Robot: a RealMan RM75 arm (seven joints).
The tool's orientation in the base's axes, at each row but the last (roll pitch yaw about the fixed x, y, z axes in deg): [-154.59 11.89 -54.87]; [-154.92 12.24 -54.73]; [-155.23 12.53 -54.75]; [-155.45 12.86 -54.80]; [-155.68 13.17 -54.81]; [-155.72 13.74 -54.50]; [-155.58 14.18 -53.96]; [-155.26 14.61 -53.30]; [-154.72 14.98 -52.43]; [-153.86 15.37 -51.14]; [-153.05 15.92 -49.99]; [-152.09 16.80 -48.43]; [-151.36 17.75 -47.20]
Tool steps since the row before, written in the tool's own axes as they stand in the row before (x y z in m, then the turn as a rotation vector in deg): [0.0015 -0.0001 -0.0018 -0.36 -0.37 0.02]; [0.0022 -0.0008 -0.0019 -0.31 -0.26 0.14]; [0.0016 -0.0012 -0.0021 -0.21 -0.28 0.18]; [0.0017 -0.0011 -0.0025 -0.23 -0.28 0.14]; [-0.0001 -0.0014 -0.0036 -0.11 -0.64 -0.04]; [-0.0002 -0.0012 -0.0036 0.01 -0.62 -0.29]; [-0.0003 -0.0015 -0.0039 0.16 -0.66 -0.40]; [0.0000 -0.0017 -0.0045 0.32 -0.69 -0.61]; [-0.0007 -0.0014 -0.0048 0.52 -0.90 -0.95]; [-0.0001 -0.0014 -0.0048 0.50 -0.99 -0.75]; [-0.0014 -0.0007 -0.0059 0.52 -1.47 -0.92]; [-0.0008 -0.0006 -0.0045 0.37 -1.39 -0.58]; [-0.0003 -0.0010 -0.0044 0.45 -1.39 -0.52]
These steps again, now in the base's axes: [0.0005 -0.0019 0.0013 0.09 0.46 0.21]; [0.0014 -0.0022 0.0015 0.06 0.42 0.05]; [0.0014 -0.0016 0.0020 0.15 0.37 0.00]; [0.0013 -0.0019 0.0023 0.12 0.37 0.04]; [0.0003 -0.0008 0.0038 0.44 0.36 0.32]; [0.0001 -0.0008 0.0037 0.44 0.15 0.50]; [0.0002 -0.0007 0.0041 0.54 0.00 0.58]; [0.0005 -0.0012 0.0046 0.61 -0.20 0.73]; [-0.0003 -0.0010 0.0050 0.83 -0.40 1.07]; [0.0001 -0.0015 0.0048 0.92 -0.25 0.94]; [-0.0015 -0.0015 0.0057 1.27 -0.12 1.29]; [-0.0009 -0.0014 0.0043 1.17 0.12 1.01]; [-0.0002 -0.0016 0.0042 1.24 0.09 0.93]
